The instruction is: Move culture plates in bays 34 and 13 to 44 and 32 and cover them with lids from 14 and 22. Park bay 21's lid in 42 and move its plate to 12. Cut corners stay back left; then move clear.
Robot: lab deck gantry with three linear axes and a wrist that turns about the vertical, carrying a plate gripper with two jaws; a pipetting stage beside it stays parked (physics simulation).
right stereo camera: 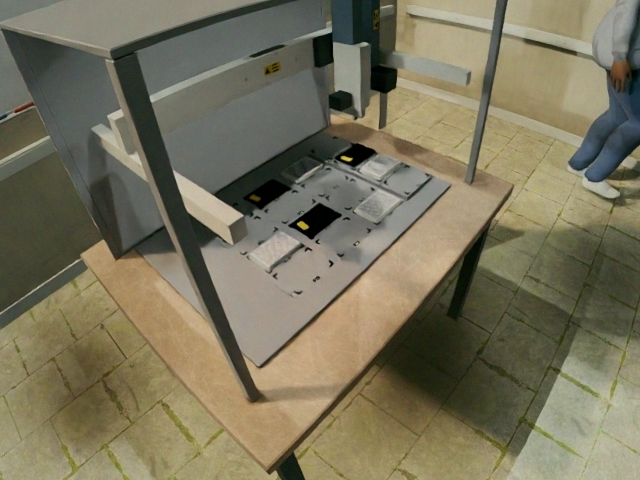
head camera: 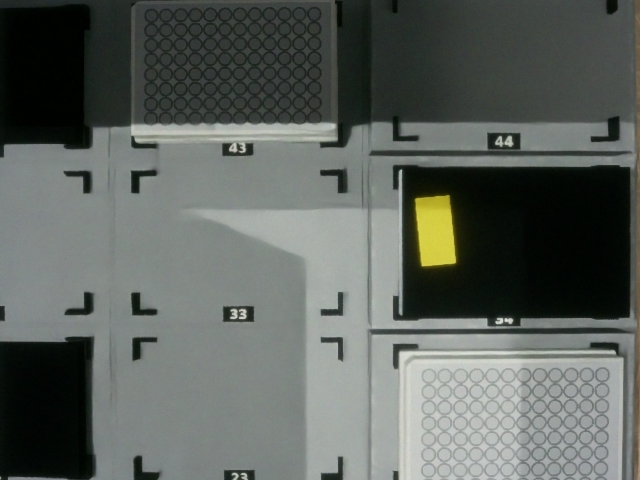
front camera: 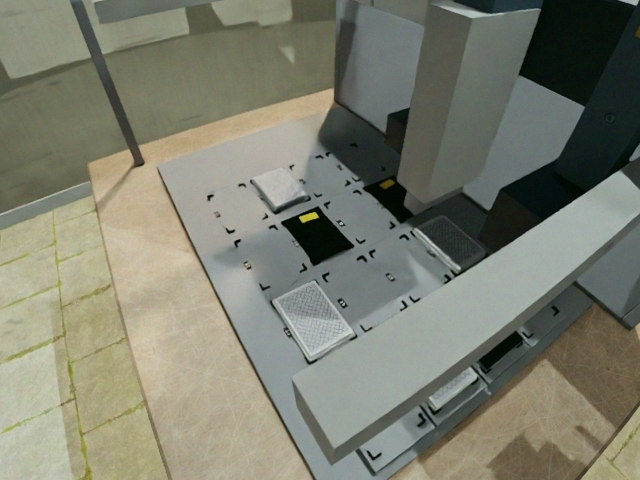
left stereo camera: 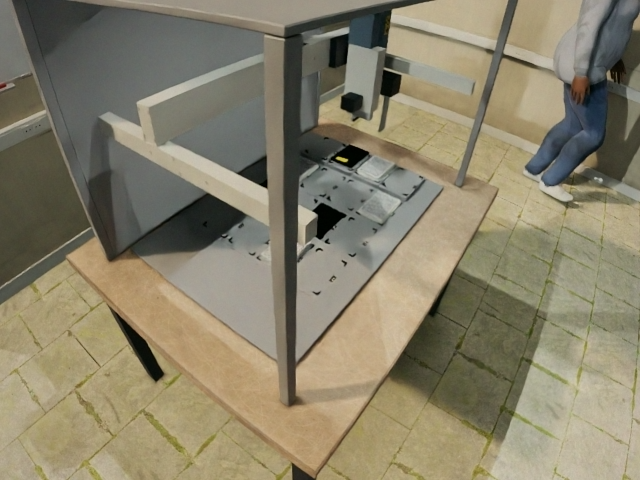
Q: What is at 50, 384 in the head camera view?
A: A black lid.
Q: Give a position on a white plate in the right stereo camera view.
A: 380, 204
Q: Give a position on a white plate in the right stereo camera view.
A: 274, 251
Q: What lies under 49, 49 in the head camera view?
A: A black lid.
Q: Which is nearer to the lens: the black lid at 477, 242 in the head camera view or the white plate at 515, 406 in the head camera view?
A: The black lid.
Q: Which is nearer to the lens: the white plate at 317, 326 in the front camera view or the black lid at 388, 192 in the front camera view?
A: The white plate.
